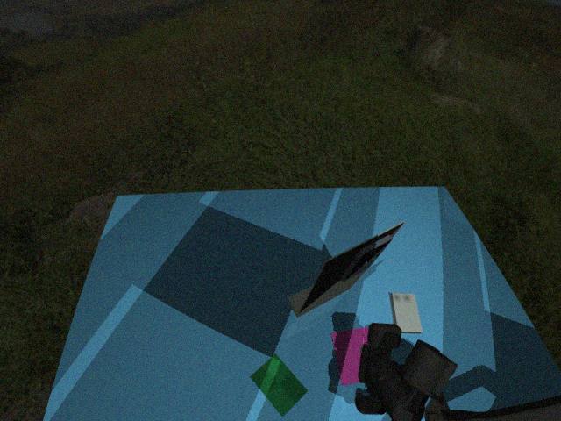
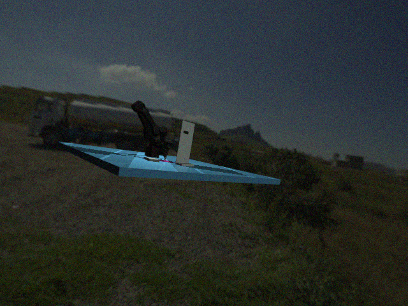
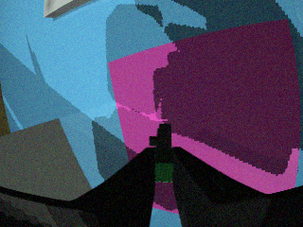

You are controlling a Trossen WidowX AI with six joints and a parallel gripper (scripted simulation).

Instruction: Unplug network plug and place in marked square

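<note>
The magenta square is 30 mm below my gripper tip and 10 mm behind it. From my gripper tip the other things lie so: network plug (right at my gripper tip); then upright panel (150 mm ahead, 110 mm above, 40 mm to the left).
</note>
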